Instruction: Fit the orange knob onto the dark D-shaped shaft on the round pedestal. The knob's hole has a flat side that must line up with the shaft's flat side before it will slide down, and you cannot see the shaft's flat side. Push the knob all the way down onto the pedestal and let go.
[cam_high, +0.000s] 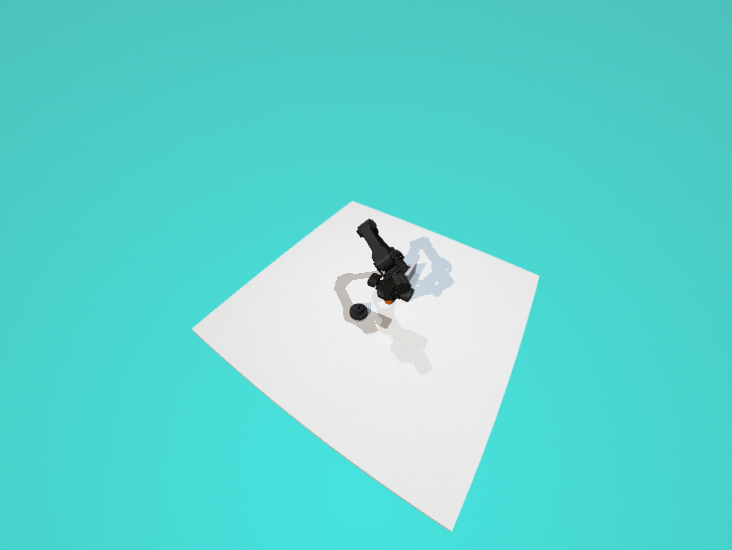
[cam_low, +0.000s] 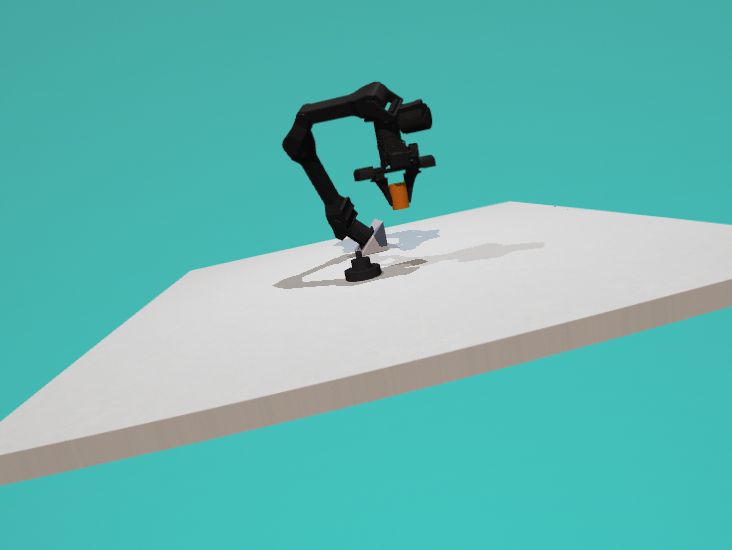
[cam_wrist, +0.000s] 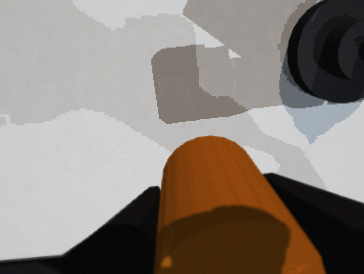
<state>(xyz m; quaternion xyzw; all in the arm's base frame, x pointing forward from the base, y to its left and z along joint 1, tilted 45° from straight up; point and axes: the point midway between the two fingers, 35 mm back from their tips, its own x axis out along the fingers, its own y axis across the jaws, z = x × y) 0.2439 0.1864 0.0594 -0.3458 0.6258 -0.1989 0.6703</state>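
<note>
Right now the pedestal is 120 mm to the right of my gripper tip, 110 mm below it and 60 mm ahead of it. Also, from my gripper tip: orange knob 20 mm above.
</note>
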